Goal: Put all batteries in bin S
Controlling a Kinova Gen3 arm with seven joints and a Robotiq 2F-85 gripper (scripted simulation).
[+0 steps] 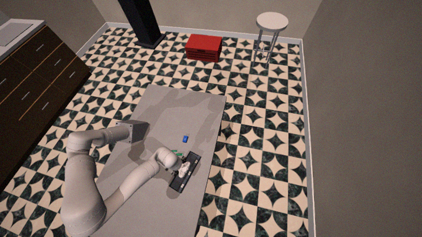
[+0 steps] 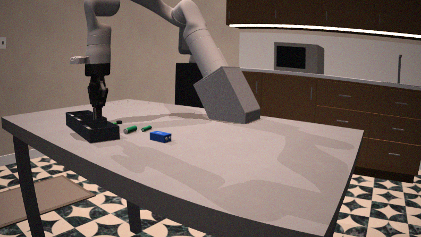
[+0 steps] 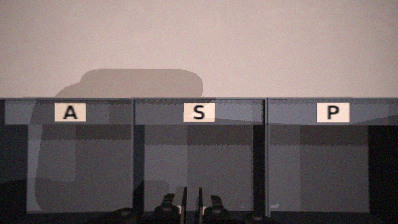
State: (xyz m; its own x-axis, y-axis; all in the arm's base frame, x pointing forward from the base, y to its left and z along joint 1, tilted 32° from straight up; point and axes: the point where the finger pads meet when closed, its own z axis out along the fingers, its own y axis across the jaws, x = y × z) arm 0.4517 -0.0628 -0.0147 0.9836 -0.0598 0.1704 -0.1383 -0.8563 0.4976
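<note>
Right now my hand is 30 mm short of the bin row, 30 mm above it and 10 mm to the left of it. From my hand the other things lie so: small black nut 100 mm behind, 50 mm to the right, 40 mm below; then green battery 80 mm to the left, 70 mm behind, 40 mm below; then green die 50 mm behind, 40 mm below, 10 mm to the left.
</note>
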